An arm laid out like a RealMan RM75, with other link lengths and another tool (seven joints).
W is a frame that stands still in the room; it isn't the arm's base.
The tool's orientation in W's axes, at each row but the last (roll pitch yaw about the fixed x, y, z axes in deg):
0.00 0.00 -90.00
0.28 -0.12 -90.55
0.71 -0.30 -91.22
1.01 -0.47 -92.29
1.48 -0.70 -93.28
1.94 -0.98 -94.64
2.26 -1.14 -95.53
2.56 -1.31 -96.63
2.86 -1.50 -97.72
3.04 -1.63 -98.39
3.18 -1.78 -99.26
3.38 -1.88 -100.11
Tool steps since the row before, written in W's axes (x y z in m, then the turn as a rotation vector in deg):
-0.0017 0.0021 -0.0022 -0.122 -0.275 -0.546
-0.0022 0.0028 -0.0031 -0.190 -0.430 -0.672
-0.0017 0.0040 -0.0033 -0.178 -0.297 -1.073
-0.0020 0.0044 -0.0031 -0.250 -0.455 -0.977
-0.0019 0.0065 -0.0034 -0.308 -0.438 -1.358
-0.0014 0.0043 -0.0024 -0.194 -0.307 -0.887
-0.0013 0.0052 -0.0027 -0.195 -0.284 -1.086
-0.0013 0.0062 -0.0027 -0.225 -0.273 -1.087
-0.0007 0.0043 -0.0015 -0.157 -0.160 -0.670
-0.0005 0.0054 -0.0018 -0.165 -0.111 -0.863
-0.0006 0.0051 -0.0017 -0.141 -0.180 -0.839
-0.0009 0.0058 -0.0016 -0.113 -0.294 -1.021
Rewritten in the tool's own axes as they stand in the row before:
-0.0021 -0.0017 -0.0022 0.275 -0.122 -0.546
-0.0028 -0.0022 -0.0031 0.430 -0.189 -0.672
-0.0040 -0.0018 -0.0033 0.295 -0.185 -1.072
-0.0043 -0.0022 -0.0030 0.457 -0.249 -0.977
-0.0064 -0.0024 -0.0033 0.438 -0.318 -1.356
-0.0042 -0.0018 -0.0023 0.306 -0.199 -0.886
-0.0051 -0.0019 -0.0025 0.280 -0.210 -1.084
-0.0061 -0.0021 -0.0025 0.272 -0.241 -1.084
-0.0042 -0.0013 -0.0013 0.162 -0.168 -0.667
-0.0053 -0.0014 -0.0016 0.109 -0.193 -0.857
-0.0050 -0.0015 -0.0015 0.174 -0.157 -0.837
-0.0056 -0.0020 -0.0013 0.276 -0.120 -1.025

